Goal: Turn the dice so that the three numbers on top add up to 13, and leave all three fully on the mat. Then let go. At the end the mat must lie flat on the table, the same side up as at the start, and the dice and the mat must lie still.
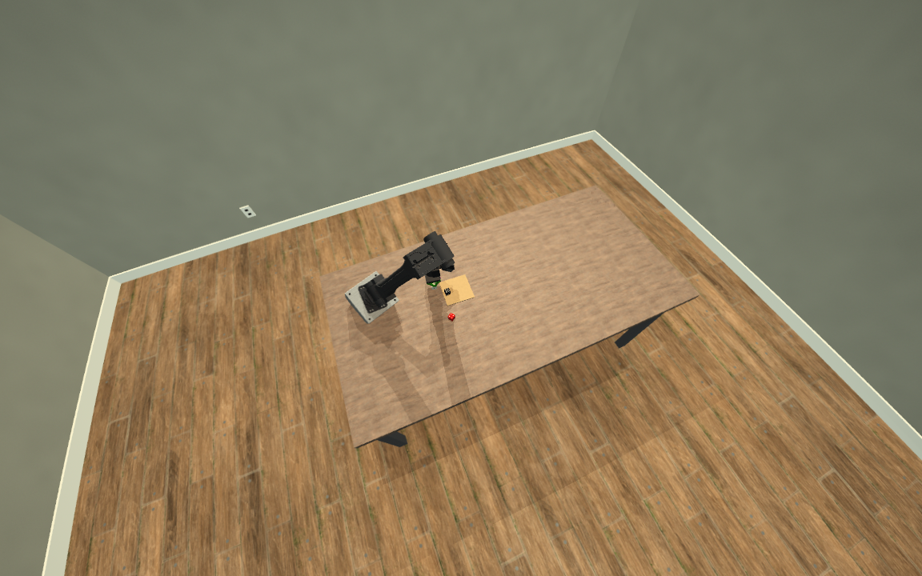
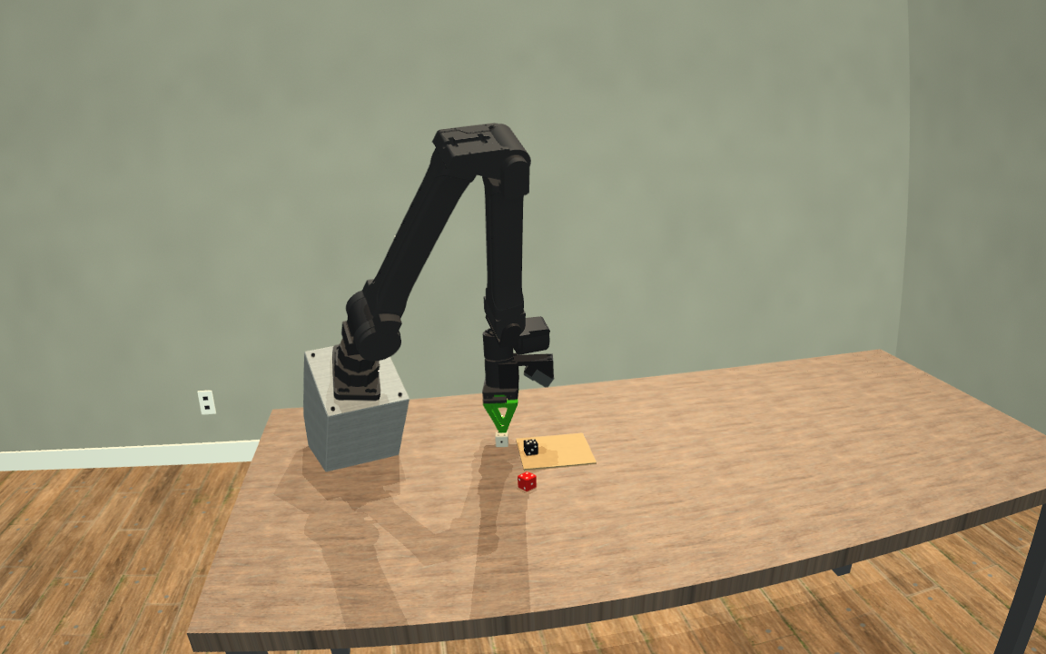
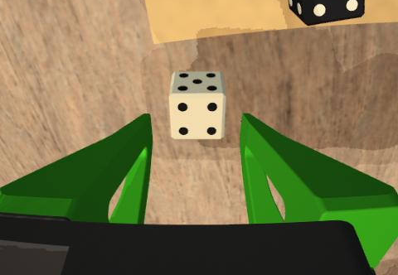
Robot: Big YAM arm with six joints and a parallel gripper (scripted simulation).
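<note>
Now: the white die 3 cm below my hand. Round my hand: tan mat: 8 cm ahead, 7 cm to the right, 4 cm below; then black die: 7 cm to the right, 4 cm ahead, 3 cm below; then red die: 19 cm to the right, 3 cm below, 1 cm behind.
</note>
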